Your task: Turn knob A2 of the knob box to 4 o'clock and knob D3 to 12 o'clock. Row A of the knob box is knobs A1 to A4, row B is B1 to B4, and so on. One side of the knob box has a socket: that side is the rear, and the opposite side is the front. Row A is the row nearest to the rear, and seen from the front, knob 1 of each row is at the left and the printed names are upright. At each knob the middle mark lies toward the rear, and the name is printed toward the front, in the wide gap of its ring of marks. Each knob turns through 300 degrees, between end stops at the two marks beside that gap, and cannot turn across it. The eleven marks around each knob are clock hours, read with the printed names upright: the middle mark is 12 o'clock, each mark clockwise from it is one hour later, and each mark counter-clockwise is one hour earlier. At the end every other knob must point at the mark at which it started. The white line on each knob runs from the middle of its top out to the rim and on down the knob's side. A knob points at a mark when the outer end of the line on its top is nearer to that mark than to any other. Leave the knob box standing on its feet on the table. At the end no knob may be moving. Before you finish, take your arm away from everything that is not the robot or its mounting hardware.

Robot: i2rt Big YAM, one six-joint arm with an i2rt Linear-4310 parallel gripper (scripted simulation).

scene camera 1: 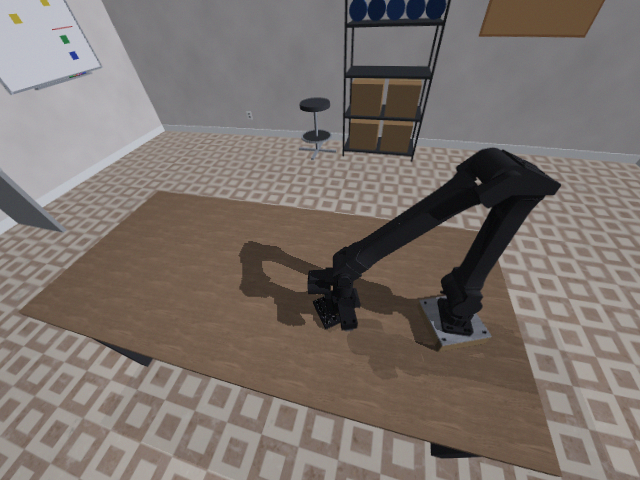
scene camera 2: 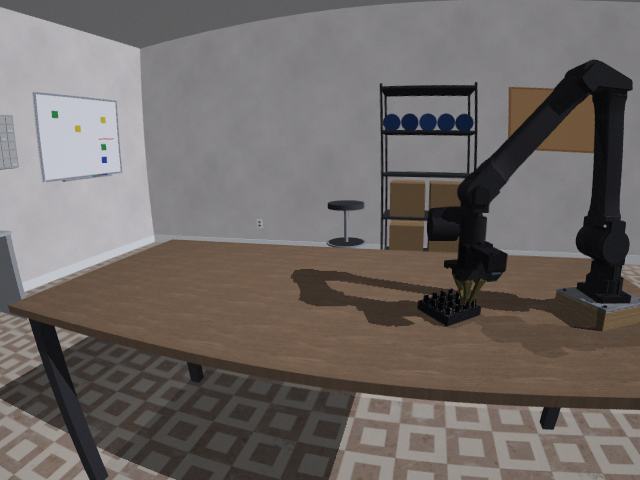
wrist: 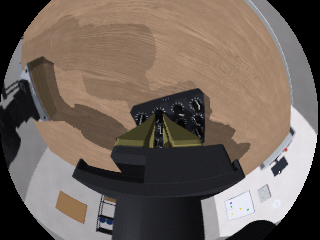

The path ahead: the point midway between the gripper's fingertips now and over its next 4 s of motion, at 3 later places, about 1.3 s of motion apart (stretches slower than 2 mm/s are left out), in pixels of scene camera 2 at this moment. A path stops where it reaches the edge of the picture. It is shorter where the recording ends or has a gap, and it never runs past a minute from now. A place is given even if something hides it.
The gripper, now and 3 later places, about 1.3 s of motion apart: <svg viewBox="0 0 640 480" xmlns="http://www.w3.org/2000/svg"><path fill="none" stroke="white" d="M465 304L466 289L468 285L467 284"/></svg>
